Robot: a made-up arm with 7 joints. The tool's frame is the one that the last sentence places. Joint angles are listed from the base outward.
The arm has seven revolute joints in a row. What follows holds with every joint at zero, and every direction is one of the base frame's.
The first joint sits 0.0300 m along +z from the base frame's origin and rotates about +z.
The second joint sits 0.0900 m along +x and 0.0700 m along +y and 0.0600 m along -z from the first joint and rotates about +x.
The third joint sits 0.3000 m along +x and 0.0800 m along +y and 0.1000 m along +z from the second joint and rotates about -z.
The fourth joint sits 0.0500 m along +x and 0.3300 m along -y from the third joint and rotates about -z.
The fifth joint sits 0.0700 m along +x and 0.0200 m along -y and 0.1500 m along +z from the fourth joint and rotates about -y.
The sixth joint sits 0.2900 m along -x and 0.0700 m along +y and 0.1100 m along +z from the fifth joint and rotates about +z.
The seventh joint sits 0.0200 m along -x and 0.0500 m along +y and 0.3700 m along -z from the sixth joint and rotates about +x.
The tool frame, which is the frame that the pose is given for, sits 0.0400 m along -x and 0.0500 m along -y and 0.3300 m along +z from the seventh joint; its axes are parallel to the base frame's.
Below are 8 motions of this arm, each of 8 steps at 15 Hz.
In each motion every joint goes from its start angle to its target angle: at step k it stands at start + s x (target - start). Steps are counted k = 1, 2, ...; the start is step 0. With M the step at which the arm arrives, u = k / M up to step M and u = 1 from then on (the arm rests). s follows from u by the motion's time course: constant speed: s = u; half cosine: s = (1 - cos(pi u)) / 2; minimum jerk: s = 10 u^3 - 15 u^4 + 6 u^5.
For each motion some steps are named. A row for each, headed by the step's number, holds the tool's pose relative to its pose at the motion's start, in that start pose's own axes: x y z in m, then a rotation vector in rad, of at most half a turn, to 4 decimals.
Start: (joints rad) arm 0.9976 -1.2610 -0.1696 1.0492 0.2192 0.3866 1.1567
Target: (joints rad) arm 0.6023 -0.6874 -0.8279 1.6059 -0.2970 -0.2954 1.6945
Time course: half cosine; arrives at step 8
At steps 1, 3, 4, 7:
1: -0.0053 -0.0085 -0.0103 0.0396 -0.0089 -0.0489
3: -0.0559 -0.0403 -0.0870 0.2915 -0.1037 -0.4024
4: -0.0945 -0.0295 -0.1396 0.4352 -0.2022 -0.6546
7: -0.1274 0.0890 -0.2362 0.6456 -0.5298 -1.2478

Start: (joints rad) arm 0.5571 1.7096 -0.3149 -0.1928 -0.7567 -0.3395 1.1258
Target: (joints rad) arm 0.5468 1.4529 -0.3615 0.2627 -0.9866 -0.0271 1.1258
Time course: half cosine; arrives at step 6
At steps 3, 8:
3: -0.0526 0.1225 -0.0412 0.0220 0.0092 -0.1858
8: -0.0797 0.2336 -0.0992 0.0943 0.0040 -0.3448

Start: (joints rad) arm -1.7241 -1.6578 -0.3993 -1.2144 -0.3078 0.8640 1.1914
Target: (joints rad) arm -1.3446 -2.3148 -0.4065 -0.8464 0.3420 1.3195 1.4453
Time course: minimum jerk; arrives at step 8
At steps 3, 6, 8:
3: 0.0548 0.0747 0.0179 0.0254 0.0099 -0.0622
6: 0.1793 0.2015 0.0753 0.0272 0.0479 -0.3168
8: 0.1966 0.2175 0.0873 0.0253 0.0591 -0.3756

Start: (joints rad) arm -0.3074 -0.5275 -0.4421 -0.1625 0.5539 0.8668 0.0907
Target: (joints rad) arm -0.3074 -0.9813 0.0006 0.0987 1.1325 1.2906 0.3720
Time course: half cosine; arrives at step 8
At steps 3, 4, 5, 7, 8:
3: 0.0410 0.0128 -0.0026 -0.1387 0.1206 0.0145
4: 0.0654 0.0137 -0.0018 -0.2337 0.2188 0.0387
5: 0.0895 0.0105 0.0023 -0.3325 0.3354 0.0720
7: 0.1252 0.0016 0.0146 -0.4750 0.5306 0.1295
8: 0.1306 0.0002 0.0169 -0.4951 0.5608 0.1381

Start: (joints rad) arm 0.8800 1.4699 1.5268 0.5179 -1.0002 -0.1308 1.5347
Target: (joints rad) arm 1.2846 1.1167 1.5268 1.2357 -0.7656 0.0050 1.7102
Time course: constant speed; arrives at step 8
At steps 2, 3, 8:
2: 0.0278 -0.1238 -0.0866 0.1789 -0.0927 0.1712
3: 0.0556 -0.1785 -0.1301 0.2654 -0.1297 0.2622
8: 0.2910 -0.3470 -0.3211 0.6695 -0.2209 0.7448

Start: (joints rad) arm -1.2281 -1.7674 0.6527 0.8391 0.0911 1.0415 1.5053
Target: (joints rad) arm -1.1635 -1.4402 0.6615 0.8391 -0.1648 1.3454 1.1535
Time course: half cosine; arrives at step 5
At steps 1, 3, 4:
1: 0.0033 0.0065 -0.0043 0.0185 0.0279 -0.0177
3: 0.0327 0.0442 -0.0207 0.1389 0.2012 -0.0688
4: 0.0497 0.0606 -0.0231 0.1990 0.2781 -0.0629

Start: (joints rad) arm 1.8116 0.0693 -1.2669 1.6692 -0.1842 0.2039 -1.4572
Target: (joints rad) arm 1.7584 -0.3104 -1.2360 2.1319 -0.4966 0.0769 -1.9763
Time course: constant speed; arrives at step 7
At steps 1, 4, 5, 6, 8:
1: 0.0422 0.0324 0.0257 -0.1013 0.1064 0.0190
4: 0.1793 0.1316 0.0631 -0.3760 0.4221 0.0954
5: 0.2258 0.1630 0.0633 -0.4560 0.5256 0.1273
6: 0.2716 0.1925 0.0582 -0.5292 0.6280 0.1623
8: 0.3162 0.2198 0.0487 -0.5952 0.7288 0.2002

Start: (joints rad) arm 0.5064 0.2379 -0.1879 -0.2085 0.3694 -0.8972 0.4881
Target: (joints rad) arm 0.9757 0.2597 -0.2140 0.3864 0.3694 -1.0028 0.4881
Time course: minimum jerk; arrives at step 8
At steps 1, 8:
1: -0.0014 0.0030 -0.0032 -0.0010 -0.0007 -0.0039
8: -0.1394 0.1905 -0.1802 -0.0963 -0.0540 -0.2242

